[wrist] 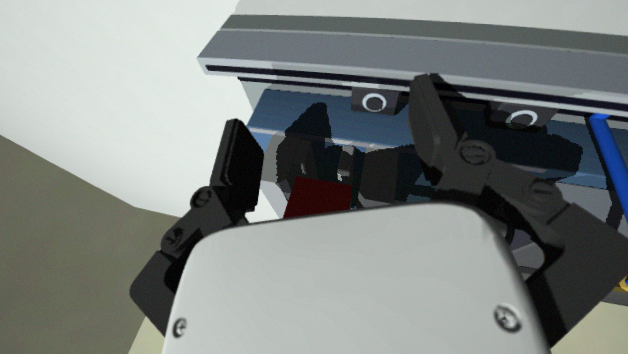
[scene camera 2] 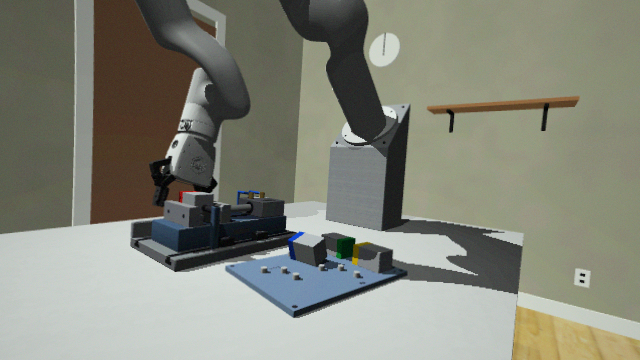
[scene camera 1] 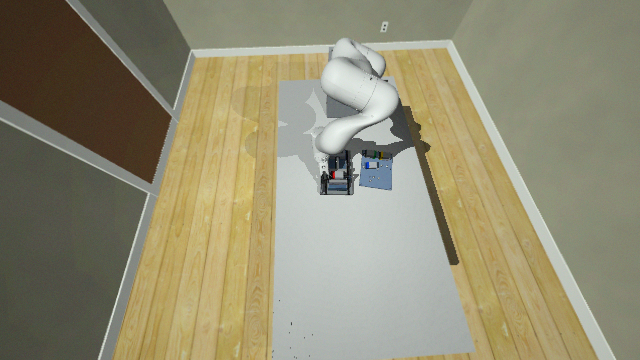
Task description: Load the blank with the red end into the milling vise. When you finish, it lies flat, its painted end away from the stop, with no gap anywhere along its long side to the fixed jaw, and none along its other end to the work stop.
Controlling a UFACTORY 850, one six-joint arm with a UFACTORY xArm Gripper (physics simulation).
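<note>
The blank with the red end (scene camera 1: 340, 175) (scene camera 2: 198, 198) (wrist: 320, 197) sits in the milling vise (scene camera 2: 172, 235) (wrist: 280, 107), between the fixed jaw (scene camera 2: 176, 213) and the moving jaw (scene camera 2: 221, 212). Its top looks level and stands above the jaws. Its red end faces the gripper's side, away from the blue upright post of the work stop (scene camera 2: 215, 227). Contact along the fixed jaw and at the stop cannot be made out. My gripper (scene camera 2: 181, 195) (wrist: 325, 118) is open and empty, low over the vise at the red end, with its fingers spread to either side of that end.
A blue plate (scene camera 1: 376, 180) (scene camera 2: 285, 295) with pegs lies beside the vise. It carries a tilted blue-ended blank (scene camera 1: 372, 165) (scene camera 2: 309, 248), a green-ended blank (scene camera 2: 340, 245) and a yellow-ended blank (scene camera 2: 372, 256). Blue hoses (scene camera 2: 243, 192) (wrist: 607, 150) rise at the vise's actuator end.
</note>
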